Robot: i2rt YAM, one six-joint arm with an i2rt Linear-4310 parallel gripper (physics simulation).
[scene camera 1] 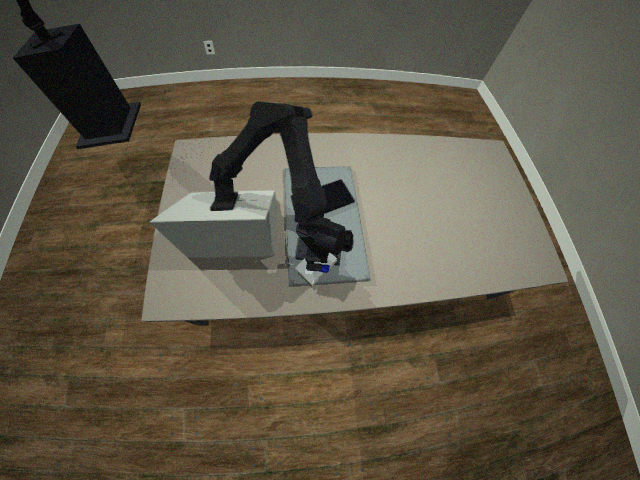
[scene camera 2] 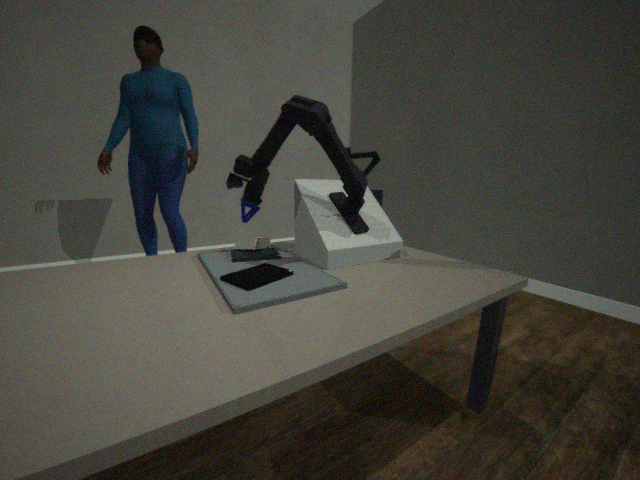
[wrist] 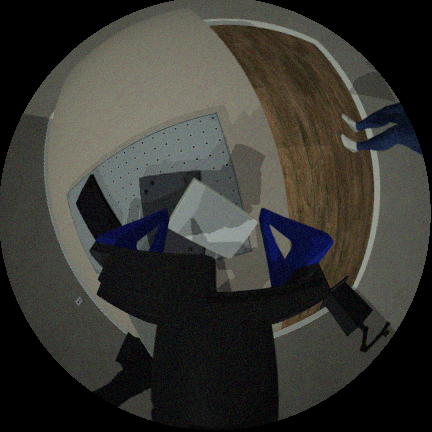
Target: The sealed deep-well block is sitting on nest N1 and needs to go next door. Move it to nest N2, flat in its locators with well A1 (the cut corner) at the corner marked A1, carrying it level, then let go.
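Frame: origin at the arm's base, x left, y back, z up, level; metres.
Seen in the pictures: gripper, fingertip midpoint: [scene camera 1: 327,258] [scene camera 2: 243,220] [wrist: 213,213]; arm's base, origin of the base link: [scene camera 1: 225,201] [scene camera 2: 348,212].
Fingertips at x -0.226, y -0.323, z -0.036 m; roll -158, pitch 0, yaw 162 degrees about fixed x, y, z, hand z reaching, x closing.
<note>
Offsets run from my fingertips to a thing's top centre. Level surfaces: height alone.
The block @[dy +0.031, dx +0.012, dz -0.055 m] [wrist: 212,220] [scene camera 1: 312,279] [scene camera 2: 263,241] is a pale box near one end of the pegboard plate. In the wrist view it is turned askew over a dark grey base @[dy +0.007, dx +0.089, dz -0.097 m] [wrist: 154,192] [scene camera 2: 253,254]. Nest labels and the cut corner cannot be read. A black nest-like plate @[dy -0.071, dx +0.307, dz -0.101 m] [scene camera 1: 338,195] [scene camera 2: 256,276] [wrist: 92,202] lies flat beside it, bare on top. My gripper [wrist: 213,213] [scene camera 1: 317,267] [scene camera 2: 246,219] is open, with blue fingertips. It hangs well above the block, touching nothing; in the wrist view the block shows between the fingers. In scene camera 1 the gripper partly hides the block.
The pale blue pegboard plate @[dy -0.027, dx +0.210, dz -0.118 m] [scene camera 1: 356,258] [scene camera 2: 310,289] [wrist: 165,137] lies on the beige table @[dz -0.132 m] [scene camera 1: 439,206] [scene camera 2: 155,361]. The white sloped arm pedestal [scene camera 1: 222,237] [scene camera 2: 310,227] stands close beside it. A person [scene camera 2: 157,113] stands behind the table. A black stand [scene camera 1: 77,87] is on the floor.
</note>
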